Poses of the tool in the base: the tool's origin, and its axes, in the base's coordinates. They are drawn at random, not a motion.
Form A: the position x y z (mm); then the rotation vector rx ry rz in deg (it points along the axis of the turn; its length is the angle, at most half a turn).
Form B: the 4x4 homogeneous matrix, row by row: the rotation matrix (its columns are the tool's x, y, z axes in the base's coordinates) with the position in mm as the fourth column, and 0 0 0 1 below. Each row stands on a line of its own. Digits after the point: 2 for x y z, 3 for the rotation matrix.
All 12 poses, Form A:
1: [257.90, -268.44, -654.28, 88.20, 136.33, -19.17]
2: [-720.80, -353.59, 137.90, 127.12, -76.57, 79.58]
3: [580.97, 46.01, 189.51, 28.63, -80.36, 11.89]
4: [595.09, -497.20, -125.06, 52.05, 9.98, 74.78]
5: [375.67, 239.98, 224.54, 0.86, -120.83, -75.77]
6: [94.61, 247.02, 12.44, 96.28, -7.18, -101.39]
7: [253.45, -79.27, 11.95, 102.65, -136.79, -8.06]
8: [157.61, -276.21, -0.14, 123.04, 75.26, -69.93]
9: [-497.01, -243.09, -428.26, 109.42, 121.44, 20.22]
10: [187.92, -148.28, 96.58, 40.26, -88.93, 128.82]
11: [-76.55, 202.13, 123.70, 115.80, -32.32, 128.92]
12: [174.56, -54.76, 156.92, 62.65, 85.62, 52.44]
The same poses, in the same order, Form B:
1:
-0.389, 0.914, 0.113, 257.90
0.848, 0.403, -0.345, -268.44
-0.361, -0.038, -0.932, -654.28
0, 0, 0, 1

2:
0.149, -0.775, 0.615, -720.80
-0.584, -0.570, -0.577, -353.59
0.798, -0.273, -0.537, 137.90
0, 0, 0, 1

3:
0.170, -0.427, -0.888, 580.97
-0.151, 0.879, -0.452, 46.01
0.974, 0.212, 0.085, 189.51
0, 0, 0, 1

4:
0.303, -0.752, 0.586, 595.09
0.879, -0.017, -0.476, -497.20
0.368, 0.659, 0.656, -125.06
0, 0, 0, 1

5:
-0.795, 0.313, -0.520, 375.67
-0.332, 0.493, 0.804, 239.98
0.509, 0.811, -0.288, 224.54
0, 0, 0, 1

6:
0.069, 0.403, -0.913, 94.61
-0.528, -0.761, -0.376, 247.02
-0.847, 0.508, 0.160, 12.44
0, 0, 0, 1

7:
-0.274, -0.945, -0.178, 253.45
-0.960, 0.281, -0.017, -79.27
0.066, 0.166, -0.984, 11.95
0, 0, 0, 1

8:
0.203, 0.847, -0.492, 157.61
0.553, -0.513, -0.657, -276.21
-0.808, -0.139, -0.572, -0.14
0, 0, 0, 1

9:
-0.098, 0.930, 0.355, -497.01
0.995, 0.103, 0.003, -243.09
-0.034, 0.353, -0.935, -428.26
0, 0, 0, 1

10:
-0.828, -0.518, 0.214, 187.92
-0.016, -0.359, -0.933, -148.28
0.560, -0.776, 0.289, 96.58
0, 0, 0, 1

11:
-0.136, -0.288, 0.948, -76.55
-0.193, -0.931, -0.311, 202.13
0.972, -0.225, 0.071, 123.70
0, 0, 0, 1

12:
-0.061, 0.175, 0.983, 174.56
0.955, 0.297, 0.007, -54.76
-0.291, 0.939, -0.185, 156.92
0, 0, 0, 1

